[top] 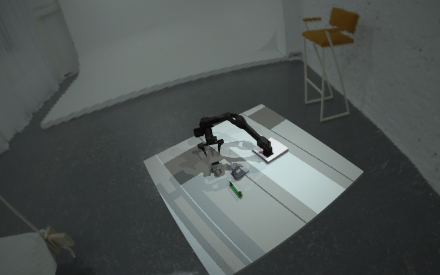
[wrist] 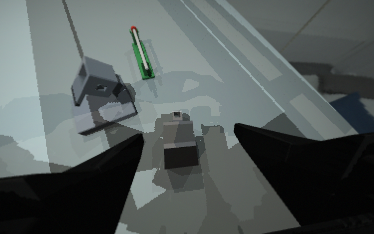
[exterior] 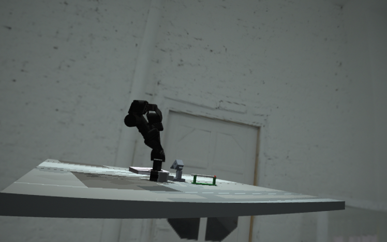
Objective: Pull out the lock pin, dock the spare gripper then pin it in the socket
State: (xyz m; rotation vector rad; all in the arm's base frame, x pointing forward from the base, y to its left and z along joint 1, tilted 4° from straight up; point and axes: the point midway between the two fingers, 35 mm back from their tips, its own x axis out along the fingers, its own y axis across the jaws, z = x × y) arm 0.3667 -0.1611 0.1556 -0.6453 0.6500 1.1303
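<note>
My gripper tip is now 20 mm to the right of the spare gripper and 120 mm above it. Also, from my gripper tip: green cradle (270 mm to the left, 120 mm below); then grey mount stand (100 mm behind, 150 mm to the left, 90 mm below).
</note>
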